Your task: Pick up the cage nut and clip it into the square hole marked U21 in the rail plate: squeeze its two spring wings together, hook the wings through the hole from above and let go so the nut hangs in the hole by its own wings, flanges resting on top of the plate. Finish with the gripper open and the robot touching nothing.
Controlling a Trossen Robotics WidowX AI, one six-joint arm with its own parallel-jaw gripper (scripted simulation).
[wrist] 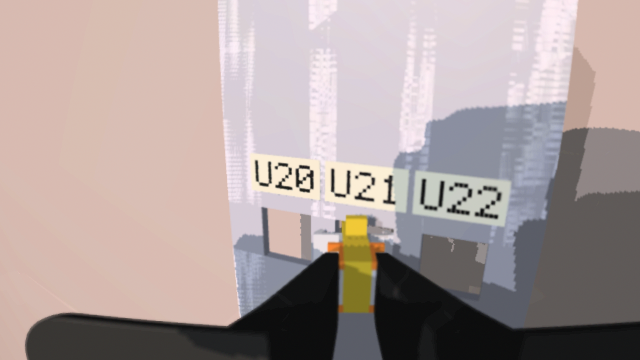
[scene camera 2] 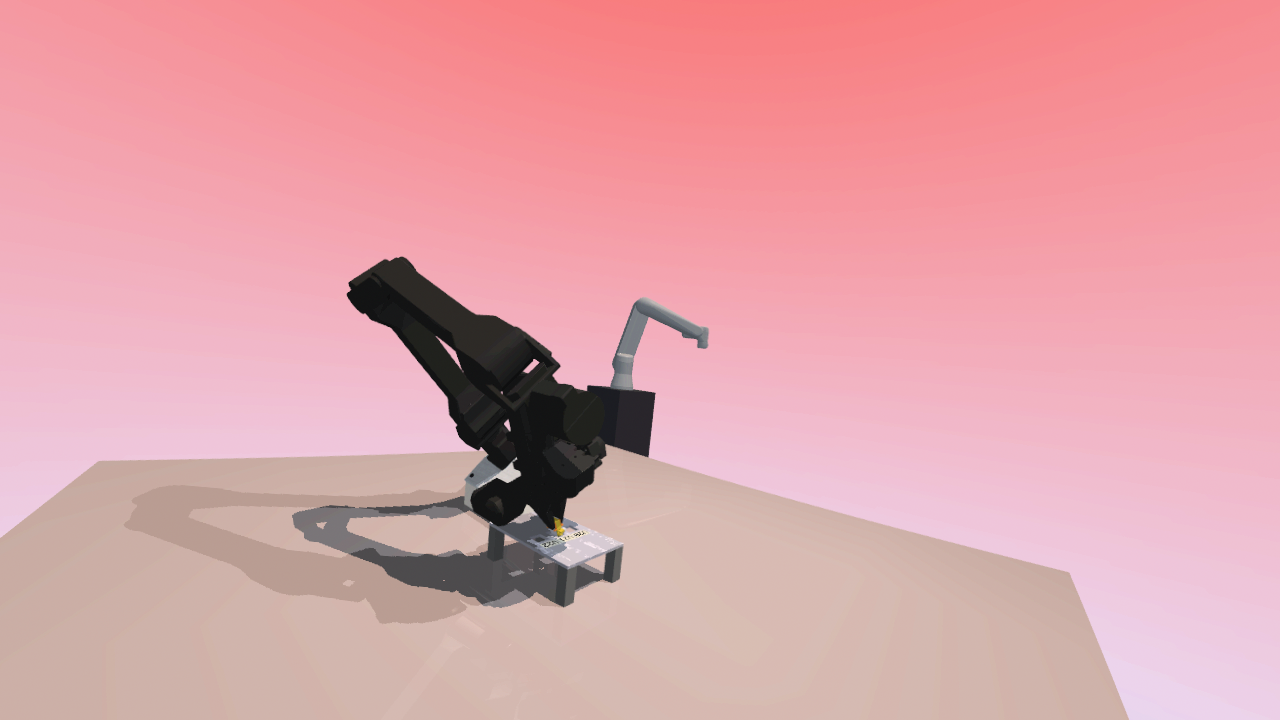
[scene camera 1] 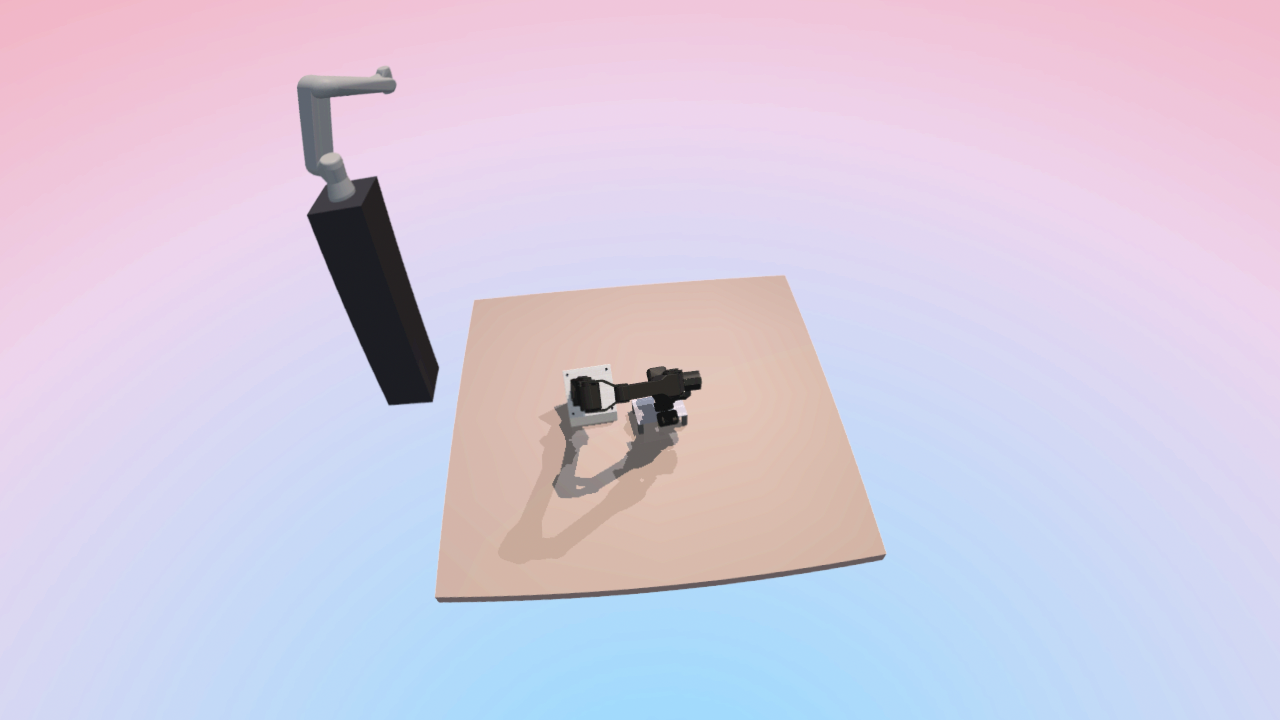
Scene:
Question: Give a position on a grey rail plate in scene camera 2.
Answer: At 514,524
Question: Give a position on a grey rail plate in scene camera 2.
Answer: At 570,553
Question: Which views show my gripper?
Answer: The wrist view, scene camera 2 and scene camera 1: all of them.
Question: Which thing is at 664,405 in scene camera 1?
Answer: My gripper.

